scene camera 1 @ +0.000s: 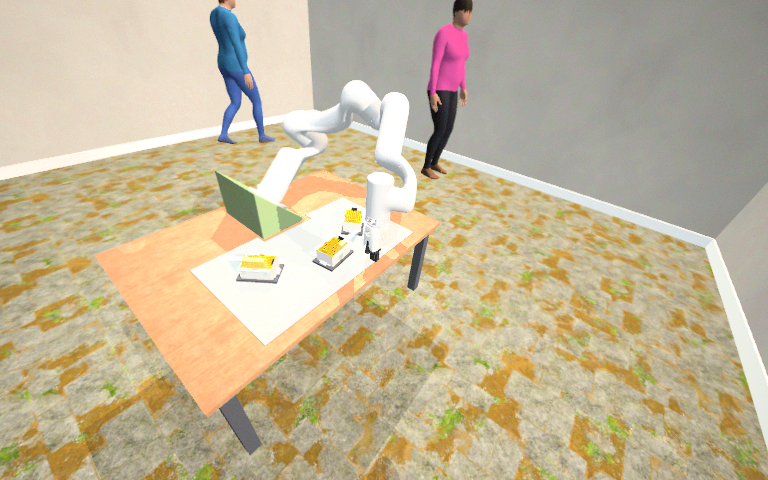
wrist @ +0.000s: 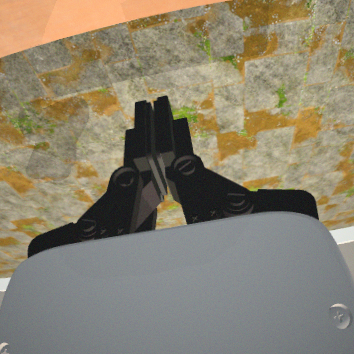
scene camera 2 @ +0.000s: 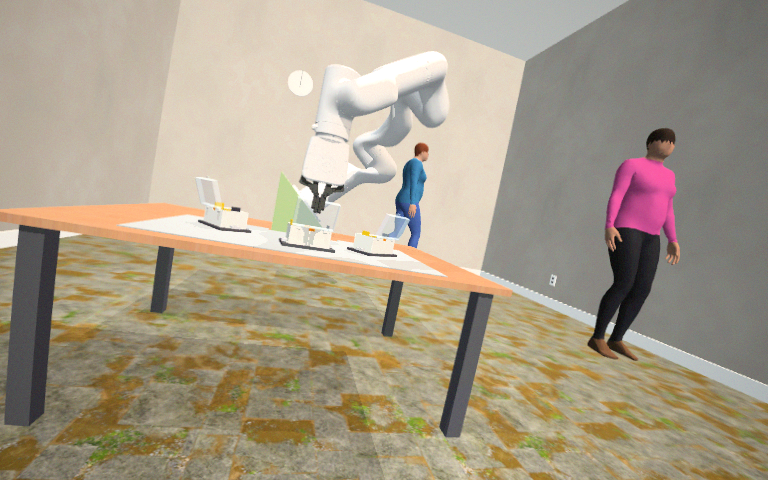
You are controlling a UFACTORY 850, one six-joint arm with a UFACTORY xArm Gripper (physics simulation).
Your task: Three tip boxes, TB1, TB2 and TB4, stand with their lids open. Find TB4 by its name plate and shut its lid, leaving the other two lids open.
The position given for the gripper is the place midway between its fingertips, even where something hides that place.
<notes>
In view: the gripper [scene camera 1: 374,259] and a pale mat [scene camera 1: 267,309].
The gripper also shows in the wrist view [wrist: 158,120].
</notes>
